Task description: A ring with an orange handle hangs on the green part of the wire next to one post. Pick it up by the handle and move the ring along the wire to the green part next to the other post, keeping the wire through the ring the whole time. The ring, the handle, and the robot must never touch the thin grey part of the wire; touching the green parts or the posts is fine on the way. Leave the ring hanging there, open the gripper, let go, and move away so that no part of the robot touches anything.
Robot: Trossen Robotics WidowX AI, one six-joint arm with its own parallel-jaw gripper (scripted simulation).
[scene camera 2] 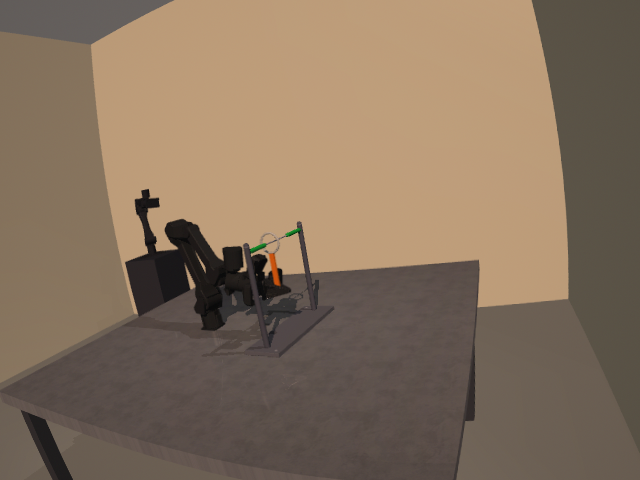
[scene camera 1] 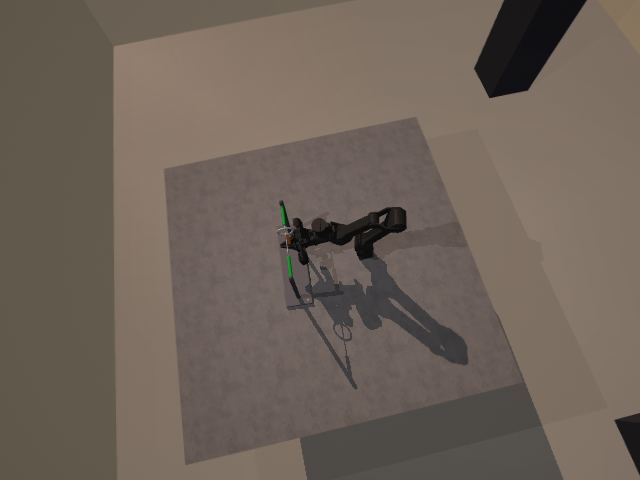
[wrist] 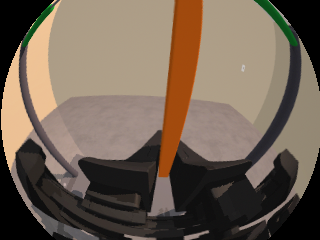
Path:
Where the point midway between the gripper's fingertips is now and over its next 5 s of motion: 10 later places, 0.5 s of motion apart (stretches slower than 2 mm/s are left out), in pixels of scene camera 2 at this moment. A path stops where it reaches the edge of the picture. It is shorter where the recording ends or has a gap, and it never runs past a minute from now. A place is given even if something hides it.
My gripper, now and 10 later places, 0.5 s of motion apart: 290,290; 292,288; 294,287; 297,285; 300,283; 302,282; 304,280; 306,279; 309,279; 309,284; 306,283

